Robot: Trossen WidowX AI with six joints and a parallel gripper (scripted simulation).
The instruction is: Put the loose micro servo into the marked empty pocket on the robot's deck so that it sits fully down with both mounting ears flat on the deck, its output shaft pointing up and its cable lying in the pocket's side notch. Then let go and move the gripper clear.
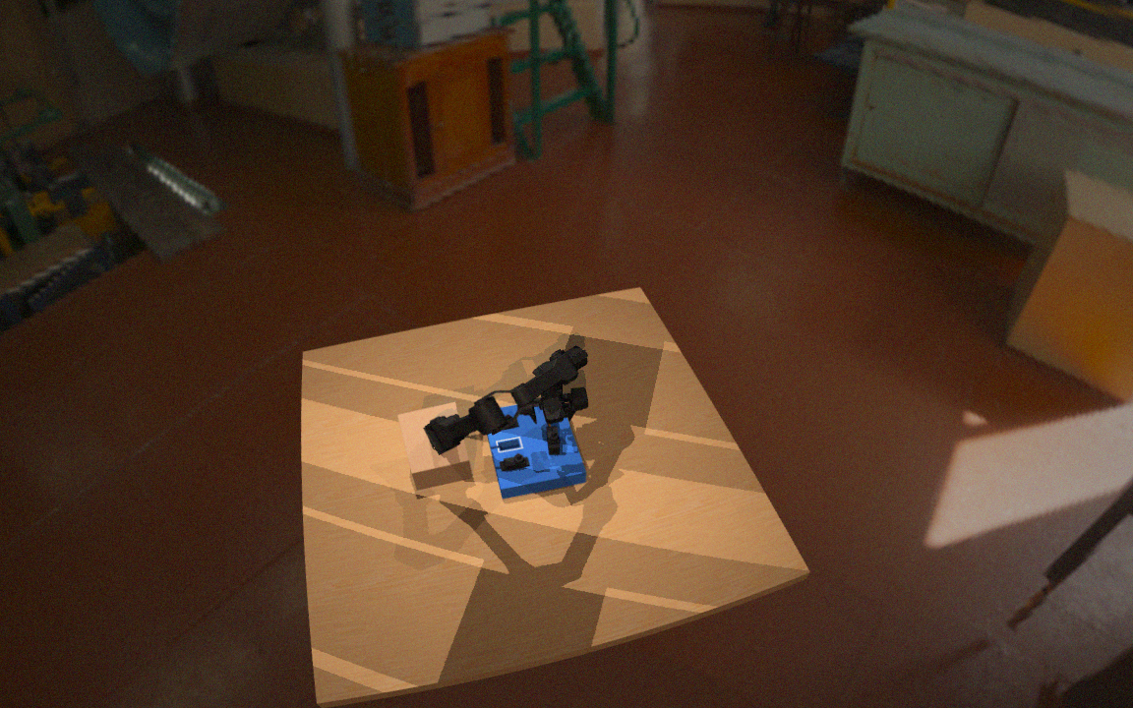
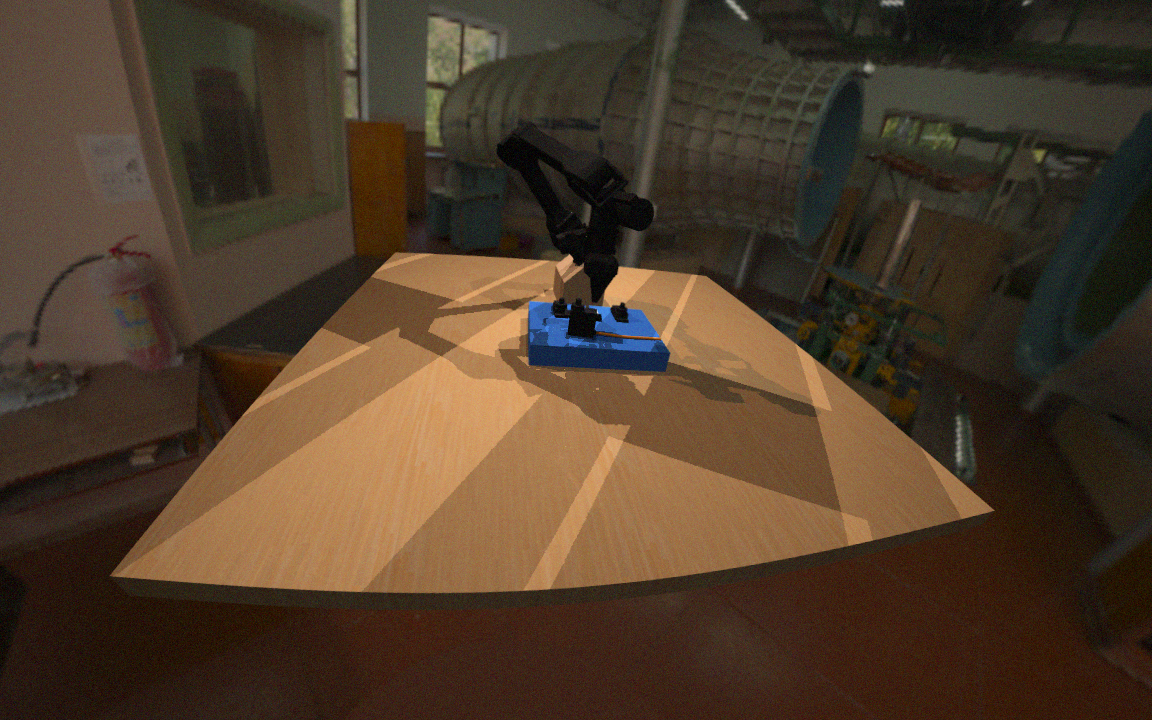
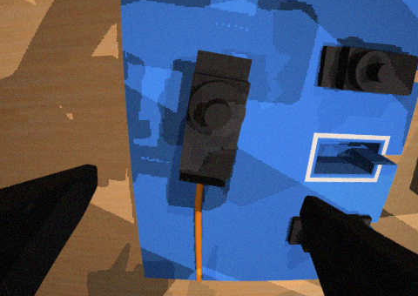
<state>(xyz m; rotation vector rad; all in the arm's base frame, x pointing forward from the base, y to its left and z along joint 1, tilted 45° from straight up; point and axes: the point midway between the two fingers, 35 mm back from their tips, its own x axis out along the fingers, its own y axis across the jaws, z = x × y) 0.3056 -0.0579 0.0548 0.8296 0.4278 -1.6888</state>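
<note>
My gripper tip is 12 cm above the blue deck, 3 cm to the right of it and 1 cm past it.
</note>
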